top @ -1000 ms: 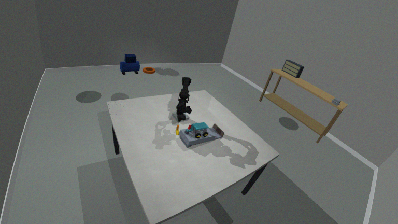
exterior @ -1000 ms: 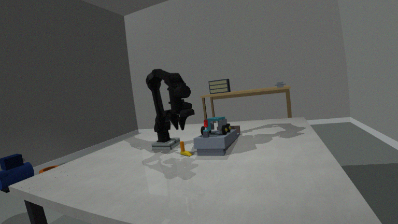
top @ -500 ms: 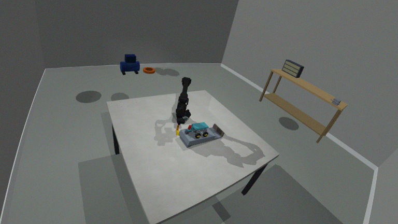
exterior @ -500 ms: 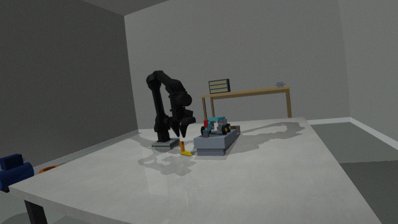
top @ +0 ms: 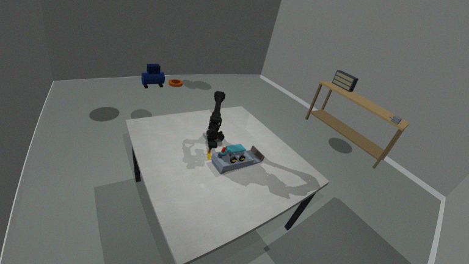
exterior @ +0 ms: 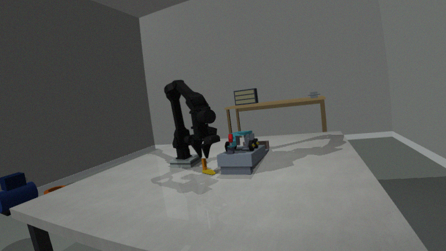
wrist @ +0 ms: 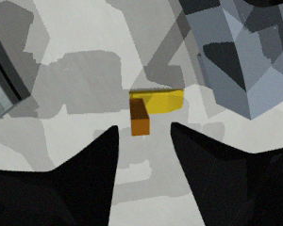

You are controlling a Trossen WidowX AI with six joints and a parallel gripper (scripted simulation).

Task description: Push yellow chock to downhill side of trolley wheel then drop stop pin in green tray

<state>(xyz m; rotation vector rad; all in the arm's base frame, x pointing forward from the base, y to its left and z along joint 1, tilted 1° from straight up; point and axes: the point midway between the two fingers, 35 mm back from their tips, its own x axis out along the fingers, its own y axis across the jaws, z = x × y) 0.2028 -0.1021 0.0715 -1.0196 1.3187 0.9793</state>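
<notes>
Right now the yellow chock is 20 mm ahead of my gripper tip, 10 mm to the right of it and 50 mm below it. From my gripper tip the other things lie so: grey ramp 130 mm ahead, 140 mm to the left, 20 mm below; then teal trolley 130 mm ahead, 130 mm to the left, 40 mm above; then red-headed stop pin 130 mm ahead, 30 mm to the left, 60 mm above.
</notes>
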